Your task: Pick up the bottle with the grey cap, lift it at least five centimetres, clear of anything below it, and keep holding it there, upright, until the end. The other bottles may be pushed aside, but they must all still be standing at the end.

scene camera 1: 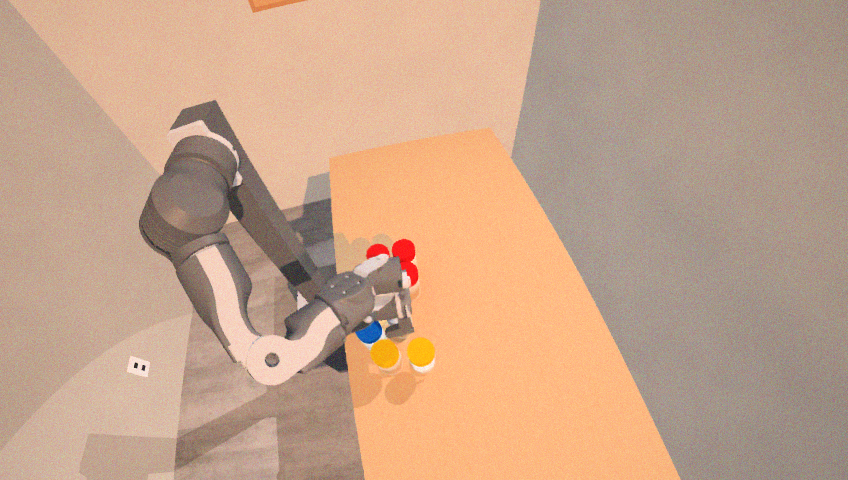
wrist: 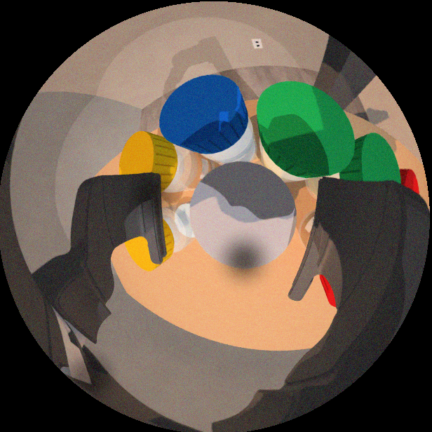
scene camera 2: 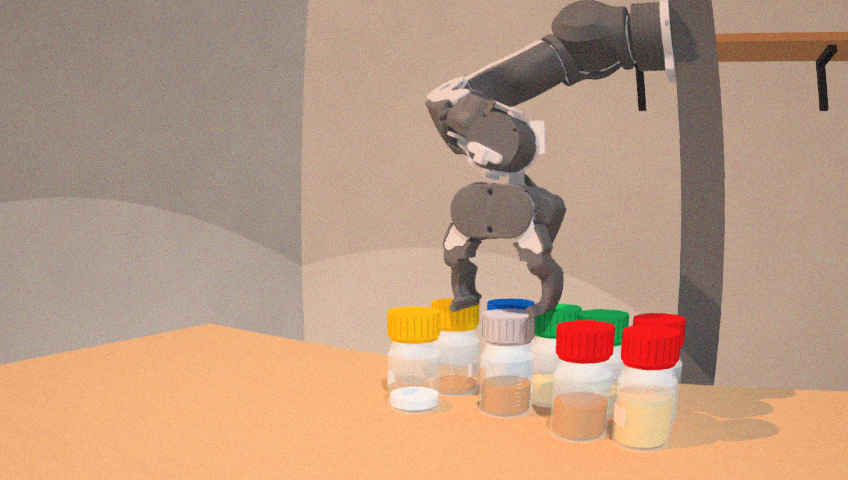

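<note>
The bottle with the grey cap [scene camera 2: 505, 371] [wrist: 235, 230] stands upright on the table among the other bottles. In scene camera 1 the gripper and arm hide it. My gripper [scene camera 1: 404, 306] [scene camera 2: 502, 308] [wrist: 225, 228] is partly open and points down over this bottle. In scene camera 2 its fingertips are about level with the top of the grey cap, one to each side. In the wrist view the cap lies between the fingers, with gaps on both sides. The fingers hold nothing.
Two yellow-capped bottles [scene camera 2: 414, 324] [scene camera 2: 458, 321] stand on one side, a blue-capped one [scene camera 2: 509, 303] [wrist: 205, 112] behind. Two green-capped bottles [wrist: 305, 125] [wrist: 375, 160] and several red-capped ones [scene camera 2: 584, 340] [scene camera 2: 650, 346] stand opposite the yellow ones. All these stand upright, close together.
</note>
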